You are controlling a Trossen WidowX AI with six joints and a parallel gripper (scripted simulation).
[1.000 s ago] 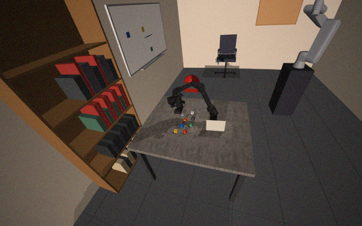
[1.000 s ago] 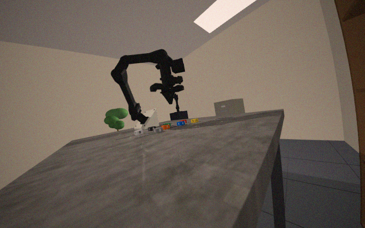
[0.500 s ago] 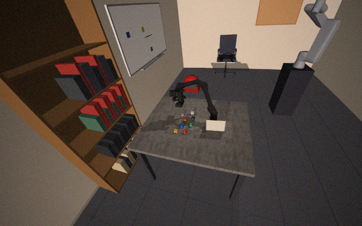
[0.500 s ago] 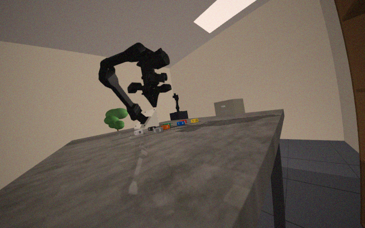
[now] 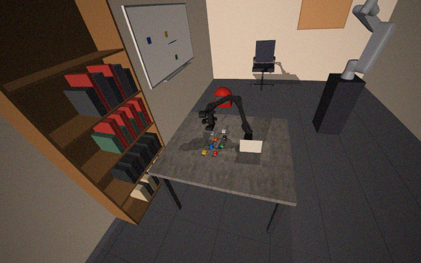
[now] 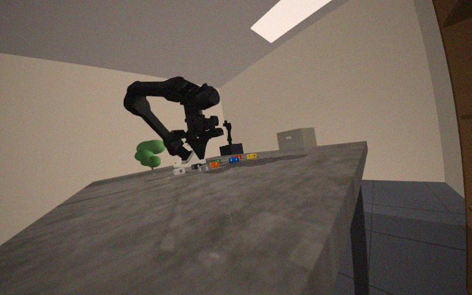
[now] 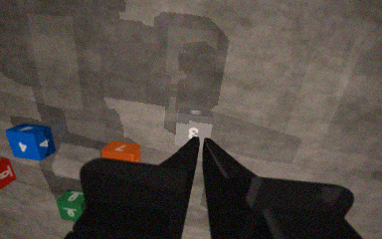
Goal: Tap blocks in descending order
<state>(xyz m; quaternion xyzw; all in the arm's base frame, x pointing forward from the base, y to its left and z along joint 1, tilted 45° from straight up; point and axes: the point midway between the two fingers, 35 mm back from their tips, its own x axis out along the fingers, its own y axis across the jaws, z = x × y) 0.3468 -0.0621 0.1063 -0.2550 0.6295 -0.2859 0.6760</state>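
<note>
The grey block is 30 mm below my gripper tip and 10 mm to the left of it. Round my gripper tip: white block marked 0: 110 mm behind, 40 mm to the right, 30 mm below; black block: 130 mm behind, 50 mm to the left, 30 mm below; orange block: 80 mm to the left, 50 mm behind, 30 mm below.
</note>
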